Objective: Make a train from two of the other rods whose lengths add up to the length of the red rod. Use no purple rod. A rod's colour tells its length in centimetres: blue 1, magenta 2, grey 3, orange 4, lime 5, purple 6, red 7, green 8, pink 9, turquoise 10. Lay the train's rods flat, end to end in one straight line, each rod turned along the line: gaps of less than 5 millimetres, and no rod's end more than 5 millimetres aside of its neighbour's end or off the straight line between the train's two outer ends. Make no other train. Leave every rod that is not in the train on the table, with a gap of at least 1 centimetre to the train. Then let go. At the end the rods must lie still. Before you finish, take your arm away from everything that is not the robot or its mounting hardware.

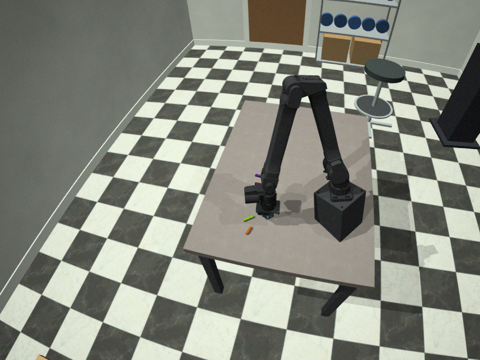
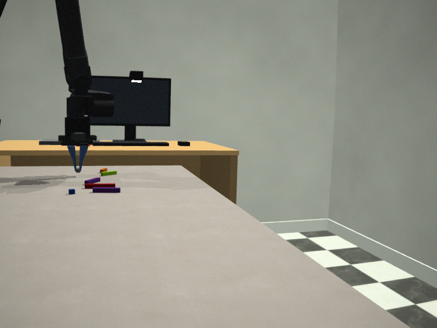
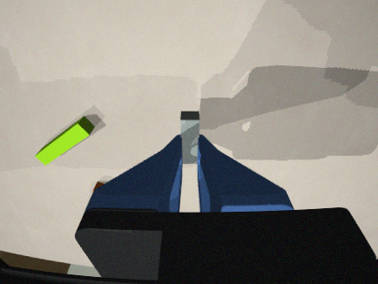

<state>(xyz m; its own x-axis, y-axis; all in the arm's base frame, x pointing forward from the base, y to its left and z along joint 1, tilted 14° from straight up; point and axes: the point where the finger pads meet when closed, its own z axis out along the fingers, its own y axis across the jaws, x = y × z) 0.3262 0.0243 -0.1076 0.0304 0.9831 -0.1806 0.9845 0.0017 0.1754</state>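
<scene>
Right now my hand is 10 mm to the left of the grey rod. The rest, counted from my hand: lime rod 90 mm ahead, 20 mm below; then orange rod 80 mm ahead, 70 mm to the left, 20 mm below; then purple rod 30 mm ahead, 120 mm to the right, 20 mm below.
</scene>
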